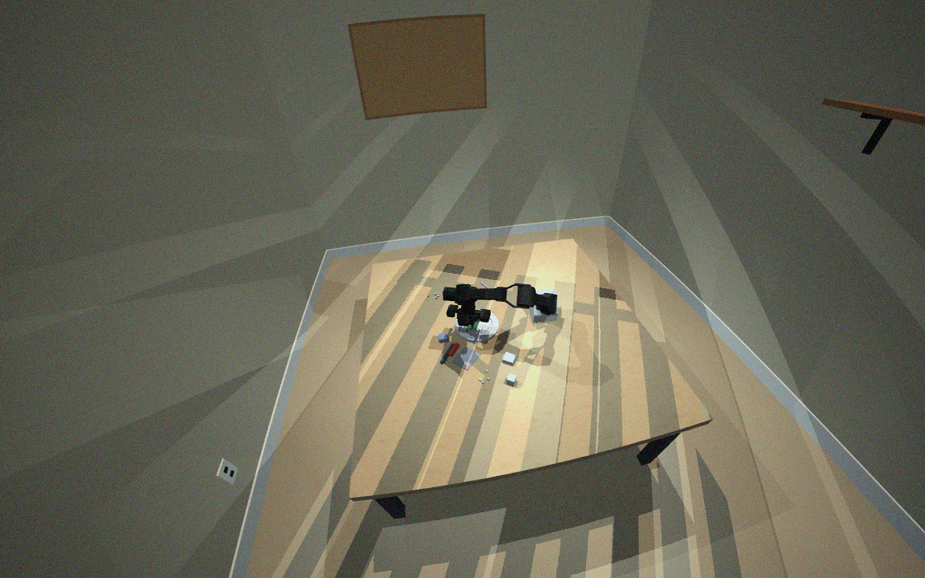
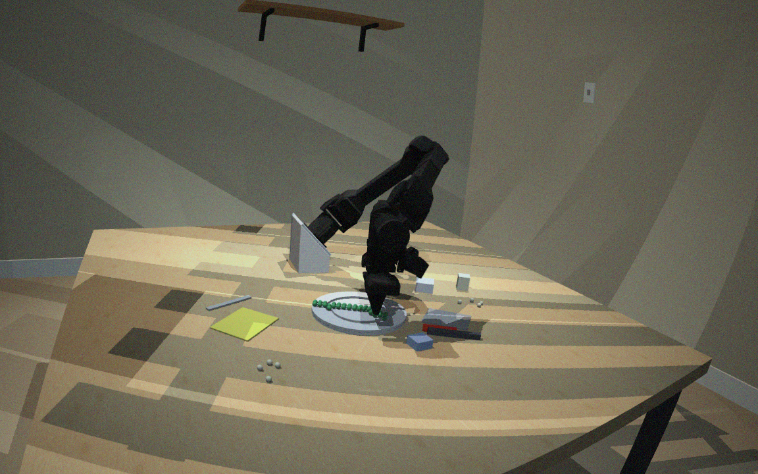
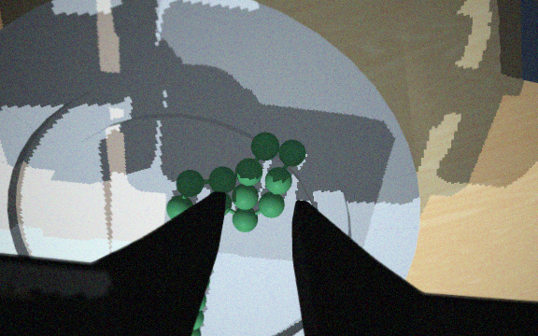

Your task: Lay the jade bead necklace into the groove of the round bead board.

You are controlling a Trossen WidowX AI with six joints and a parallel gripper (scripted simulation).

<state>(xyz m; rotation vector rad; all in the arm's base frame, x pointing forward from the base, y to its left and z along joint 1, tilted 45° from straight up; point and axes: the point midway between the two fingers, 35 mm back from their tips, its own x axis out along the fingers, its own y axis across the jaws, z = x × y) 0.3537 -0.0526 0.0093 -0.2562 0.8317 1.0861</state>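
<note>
My gripper tip is 40 mm past the round grey bead board, 10 mm to the left of it and 10 mm above it. From my gripper tip the other things lie so: grey plate 60 mm ahead, 150 mm to the left, 20 mm below; blue block 130 mm ahead, 20 mm to the left, 10 mm below; red and black pen 110 mm ahead, 100 mm to the left, 20 mm below.
</note>
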